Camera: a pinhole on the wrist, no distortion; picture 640 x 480 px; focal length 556.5 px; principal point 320.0 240.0 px. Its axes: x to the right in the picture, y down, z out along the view. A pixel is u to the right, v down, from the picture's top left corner.
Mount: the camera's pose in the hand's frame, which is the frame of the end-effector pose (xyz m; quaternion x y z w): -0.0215 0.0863 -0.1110 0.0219 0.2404 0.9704 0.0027
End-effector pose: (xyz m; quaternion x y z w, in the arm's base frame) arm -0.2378 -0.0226 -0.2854 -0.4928 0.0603 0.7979 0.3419
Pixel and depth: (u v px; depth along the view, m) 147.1 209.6 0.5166
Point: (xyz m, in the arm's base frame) -0.7373 -0.0685 -0.3380
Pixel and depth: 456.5 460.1 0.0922
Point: -0.2769 -0.1209 -0.2817
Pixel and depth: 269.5 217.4 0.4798
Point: -0.6725 -0.1188 -0.2464
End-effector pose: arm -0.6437 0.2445 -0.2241 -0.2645 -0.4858 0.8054 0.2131
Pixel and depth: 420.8 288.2 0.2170
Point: -0.6768 0.0778 -0.3311
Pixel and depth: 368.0 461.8 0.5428
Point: -0.9217 -0.1624 -0.1649
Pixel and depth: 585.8 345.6 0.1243
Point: -0.6043 0.1368 -0.3142
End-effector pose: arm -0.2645 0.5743 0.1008 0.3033 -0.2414 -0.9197 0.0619
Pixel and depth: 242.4 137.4 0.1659
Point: -0.2897 0.4136 0.2021
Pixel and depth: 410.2 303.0 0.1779
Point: -0.2685 0.4754 0.2361
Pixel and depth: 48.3 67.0 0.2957
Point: -0.4433 0.3147 0.2464
